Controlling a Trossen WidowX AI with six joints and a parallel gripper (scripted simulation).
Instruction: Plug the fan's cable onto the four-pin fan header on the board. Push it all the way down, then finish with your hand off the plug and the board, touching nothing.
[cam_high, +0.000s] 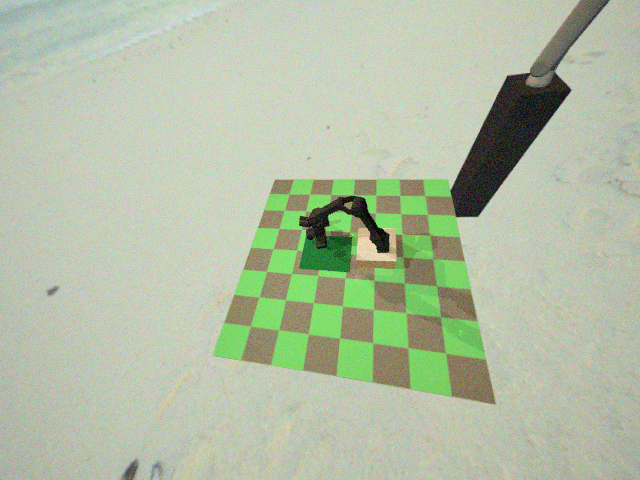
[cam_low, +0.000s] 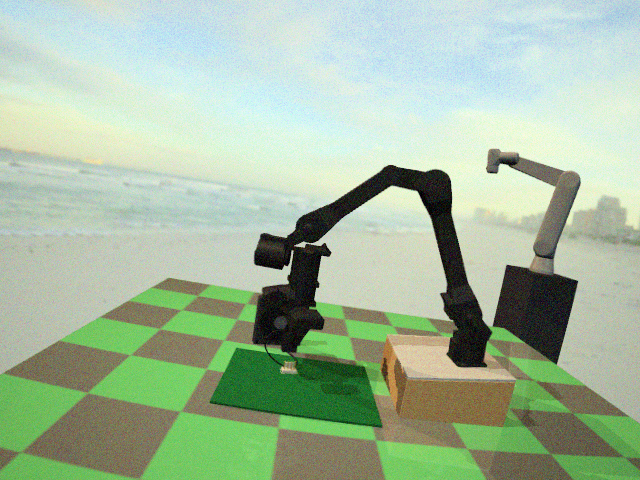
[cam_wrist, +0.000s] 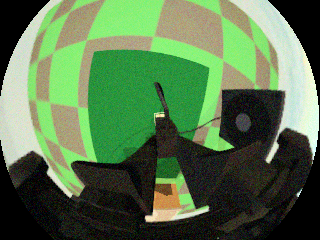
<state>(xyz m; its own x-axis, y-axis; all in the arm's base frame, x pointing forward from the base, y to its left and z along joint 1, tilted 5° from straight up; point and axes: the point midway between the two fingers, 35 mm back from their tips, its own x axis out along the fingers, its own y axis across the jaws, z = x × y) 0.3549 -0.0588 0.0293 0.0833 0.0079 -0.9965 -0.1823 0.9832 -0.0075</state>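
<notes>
The four-pin fan header lies 60 mm below my gripper tip. Round my gripper tip: black fan 30 mm ahead, 150 mm to the right; dark green board 20 mm behind, 40 mm to the left, 80 mm below; dark fan plug 10 mm ahead, 10 mm above.
</notes>
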